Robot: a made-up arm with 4 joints.
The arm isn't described. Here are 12 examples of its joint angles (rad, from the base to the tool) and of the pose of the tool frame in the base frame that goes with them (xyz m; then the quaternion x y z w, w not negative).
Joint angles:
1: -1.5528 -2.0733 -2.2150 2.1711
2: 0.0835 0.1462 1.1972 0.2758
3: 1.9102 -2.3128 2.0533 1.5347
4: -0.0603 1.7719 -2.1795 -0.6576
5: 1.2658 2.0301 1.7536 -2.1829
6: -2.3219 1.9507 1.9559 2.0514
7: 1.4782 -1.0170 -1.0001 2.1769
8: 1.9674 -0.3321 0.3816 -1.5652
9: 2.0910 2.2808 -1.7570 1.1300
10: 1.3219 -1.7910 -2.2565 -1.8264
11: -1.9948 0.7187 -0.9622 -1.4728
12: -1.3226 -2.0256 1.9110 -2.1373
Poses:
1: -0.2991 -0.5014 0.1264 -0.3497 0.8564 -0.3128 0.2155
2: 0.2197 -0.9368 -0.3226 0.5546 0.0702 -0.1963 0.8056
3: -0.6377 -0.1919 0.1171 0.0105 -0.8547 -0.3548 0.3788
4: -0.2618 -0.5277 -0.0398 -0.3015 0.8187 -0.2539 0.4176
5: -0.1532 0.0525 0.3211 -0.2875 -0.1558 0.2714 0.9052
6: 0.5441 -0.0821 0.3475 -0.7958 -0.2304 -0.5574 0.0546
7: 0.4725 -0.7702 -0.3060 -0.3147 0.1402 -0.3639 0.8654
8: 0.0057 -0.6250 -0.1032 0.7500 0.4156 0.3132 0.4083
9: 0.4989 -0.3212 -0.0271 0.8711 -0.1360 -0.2416 0.4054
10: -0.0808 -0.3241 -0.3346 0.4578 0.0493 -0.8832 0.0895
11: 0.0960 -0.5171 -0.0264 -0.3890 -0.4692 -0.0007 0.7928
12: 0.1948 -0.2693 0.5223 -0.3342 -0.1373 -0.8981 0.2506
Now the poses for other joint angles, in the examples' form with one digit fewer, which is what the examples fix.
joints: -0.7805 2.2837 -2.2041 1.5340
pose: -0.199 -0.371 0.345 0.606 -0.359 0.710 0.014
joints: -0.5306 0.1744 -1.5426 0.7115
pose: -0.024 -0.624 0.516 -0.568 -0.348 -0.473 0.577
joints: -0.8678 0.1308 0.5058 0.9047
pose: 0.238 -1.196 -0.015 0.412 -0.268 -0.337 0.803
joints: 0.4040 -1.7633 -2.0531 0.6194
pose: 0.140 -0.044 0.305 -0.254 -0.691 0.338 0.586
